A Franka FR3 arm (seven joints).
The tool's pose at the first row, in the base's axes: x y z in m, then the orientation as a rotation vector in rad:
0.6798, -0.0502, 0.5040, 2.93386, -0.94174, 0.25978
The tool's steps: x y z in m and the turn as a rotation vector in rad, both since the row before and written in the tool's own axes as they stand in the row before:
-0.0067, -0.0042, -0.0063, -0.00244, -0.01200, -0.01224
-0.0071, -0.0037, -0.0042, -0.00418, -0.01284, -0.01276
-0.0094, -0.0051, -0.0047, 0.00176, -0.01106, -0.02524
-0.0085, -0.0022, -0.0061, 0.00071, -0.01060, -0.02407
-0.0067, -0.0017, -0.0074, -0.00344, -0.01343, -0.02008
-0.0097, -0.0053, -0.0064, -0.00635, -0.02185, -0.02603
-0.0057, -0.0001, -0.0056, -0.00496, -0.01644, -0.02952
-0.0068, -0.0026, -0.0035, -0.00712, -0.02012, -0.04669
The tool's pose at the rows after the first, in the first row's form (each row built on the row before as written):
0.6760, -0.0423, 0.5091, 2.94127, -0.92461, 0.24057
0.6718, -0.0349, 0.5121, 2.94739, -0.90648, 0.21918
0.6664, -0.0250, 0.5153, 2.96272, -0.87028, 0.20288
0.6598, -0.0181, 0.5201, 2.97597, -0.83541, 0.18671
0.6542, -0.0126, 0.5266, 2.98444, -0.80603, 0.16453
0.6480, -0.0027, 0.5318, 2.99437, -0.76793, 0.12835
0.6427, 0.0005, 0.5368, 3.00433, -0.72411, 0.10067
0.6377, 0.0061, 0.5397, 3.01750, -0.65412, 0.06597

